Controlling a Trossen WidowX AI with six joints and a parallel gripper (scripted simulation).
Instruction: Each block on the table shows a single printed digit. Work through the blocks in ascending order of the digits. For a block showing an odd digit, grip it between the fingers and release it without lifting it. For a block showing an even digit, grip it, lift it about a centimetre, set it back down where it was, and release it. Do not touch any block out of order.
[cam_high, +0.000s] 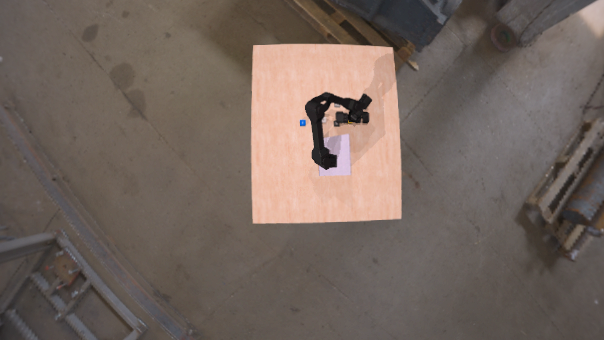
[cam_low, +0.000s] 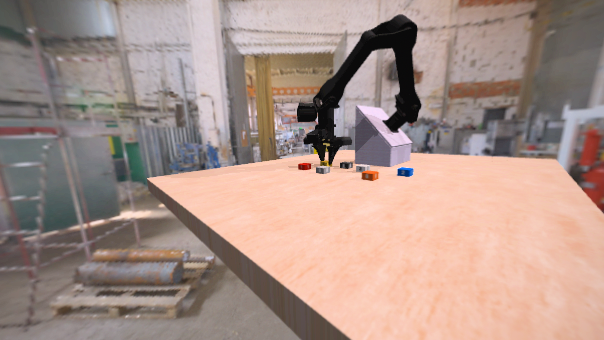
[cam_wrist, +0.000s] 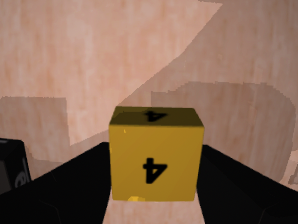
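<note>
Right now the orange block is 90 mm ahead of my gripper tip and 220 mm to the left of it. Also, from my gripper tip: red block (90 mm ahead, 30 mm to the right); then dark block (20 mm behind, 80 mm to the left); then yellow block (right at my gripper tip).
</note>
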